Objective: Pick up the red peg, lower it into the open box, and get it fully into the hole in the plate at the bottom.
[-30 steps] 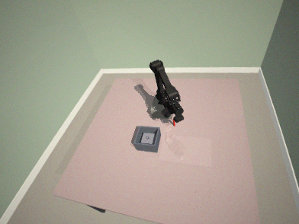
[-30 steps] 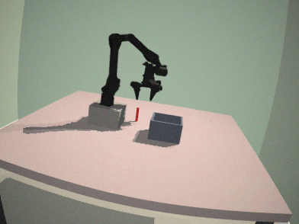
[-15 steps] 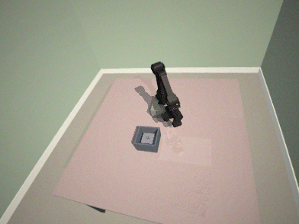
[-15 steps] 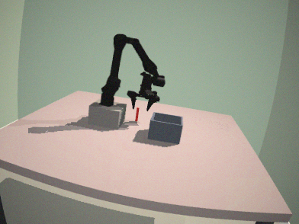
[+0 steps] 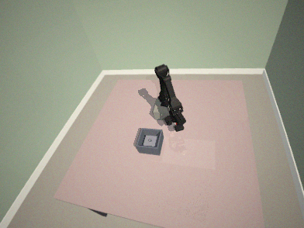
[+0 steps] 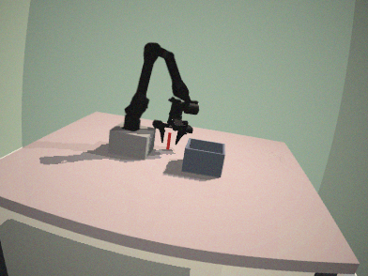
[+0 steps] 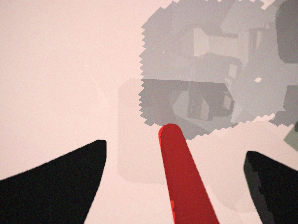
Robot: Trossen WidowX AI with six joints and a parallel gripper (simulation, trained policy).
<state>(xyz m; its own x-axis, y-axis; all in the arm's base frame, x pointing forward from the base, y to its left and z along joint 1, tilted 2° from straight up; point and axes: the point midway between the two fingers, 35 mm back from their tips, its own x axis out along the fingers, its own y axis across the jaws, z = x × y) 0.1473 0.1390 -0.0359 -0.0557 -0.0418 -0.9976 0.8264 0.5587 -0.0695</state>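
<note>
The grey plate is 200 mm ahead of my gripper tip, 140 mm to the right of it and 20 mm above it. Also, from my gripper tip: red peg: 10 mm above; then grey-blue box: 200 mm ahead, 140 mm to the right.
</note>
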